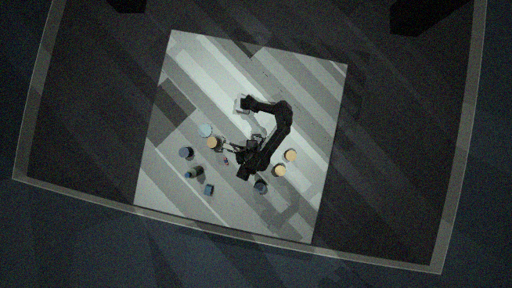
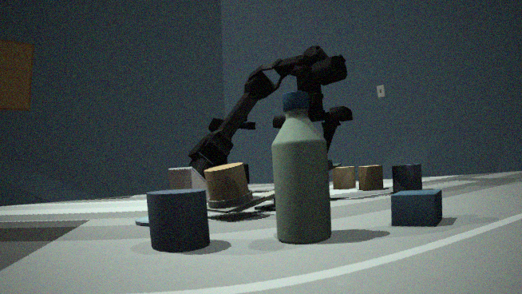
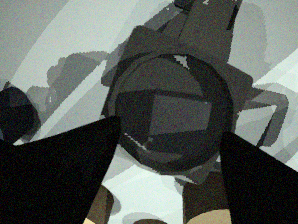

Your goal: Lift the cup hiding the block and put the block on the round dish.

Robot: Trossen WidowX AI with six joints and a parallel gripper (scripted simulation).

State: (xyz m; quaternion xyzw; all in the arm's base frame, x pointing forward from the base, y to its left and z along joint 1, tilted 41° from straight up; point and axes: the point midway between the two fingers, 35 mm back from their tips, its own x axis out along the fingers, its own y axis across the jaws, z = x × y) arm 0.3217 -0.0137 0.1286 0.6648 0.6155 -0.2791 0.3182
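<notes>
The pale round dish is 140 mm behind my gripper tip, 340 mm to the right of it and 100 mm below it. Also, from my gripper tip: blue cube 260 mm ahead, 280 mm to the right, 90 mm below; balance beam 30 mm behind, 120 mm to the right, 70 mm below; balance 30 mm behind, 120 mm to the right, 80 mm below.
</notes>
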